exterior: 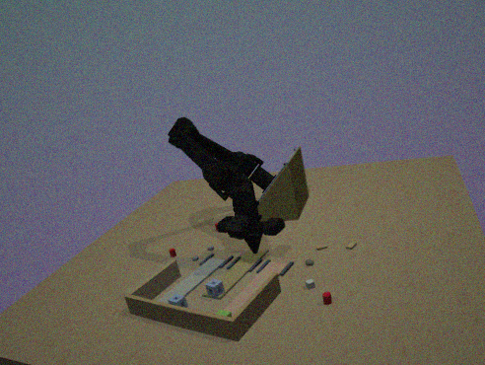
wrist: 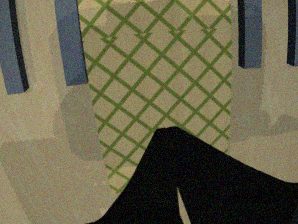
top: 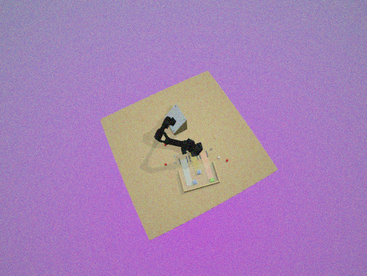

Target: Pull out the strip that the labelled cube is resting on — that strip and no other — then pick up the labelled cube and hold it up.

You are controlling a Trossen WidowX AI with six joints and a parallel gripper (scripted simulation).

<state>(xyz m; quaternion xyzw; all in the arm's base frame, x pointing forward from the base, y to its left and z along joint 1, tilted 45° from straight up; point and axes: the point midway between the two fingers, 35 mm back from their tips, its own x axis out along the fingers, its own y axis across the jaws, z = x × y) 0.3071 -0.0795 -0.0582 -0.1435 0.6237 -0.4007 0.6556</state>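
Now: gripper tip 9 cm short of the cross-hatched strip and 3 cm to the left of it.
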